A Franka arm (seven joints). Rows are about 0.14 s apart.
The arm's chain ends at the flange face. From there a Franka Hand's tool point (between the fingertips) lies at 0.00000 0.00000 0.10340 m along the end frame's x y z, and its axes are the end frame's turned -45 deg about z.
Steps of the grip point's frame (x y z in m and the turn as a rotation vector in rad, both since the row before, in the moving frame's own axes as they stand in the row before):
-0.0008, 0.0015, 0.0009, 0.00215, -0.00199, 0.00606
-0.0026, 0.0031, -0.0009, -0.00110, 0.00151, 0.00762
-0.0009, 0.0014, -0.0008, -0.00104, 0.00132, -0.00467
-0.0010, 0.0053, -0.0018, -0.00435, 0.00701, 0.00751
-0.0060, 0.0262, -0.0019, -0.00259, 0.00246, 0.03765
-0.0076, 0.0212, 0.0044, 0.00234, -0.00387, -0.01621
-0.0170, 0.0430, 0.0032, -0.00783, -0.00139, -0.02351
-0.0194, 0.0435, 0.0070, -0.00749, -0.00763, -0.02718
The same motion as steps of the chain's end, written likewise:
0.0008, 0.0016, 0.0009, 0.00011, -0.00293, 0.00606
0.0002, 0.0041, -0.0009, 0.00029, 0.00185, 0.00762
0.0002, 0.0016, -0.0008, 0.00020, 0.00167, -0.00467
0.0022, 0.0046, -0.0018, 0.00188, 0.00803, 0.00751
0.0139, 0.0228, -0.0019, -0.00009, 0.00357, 0.03765
0.0101, 0.0202, 0.0044, -0.00108, -0.00439, -0.01621
0.0179, 0.0418, 0.0032, -0.00652, 0.00455, -0.02351
0.0170, 0.0434, 0.0070, -0.01069, -0.00010, -0.02718

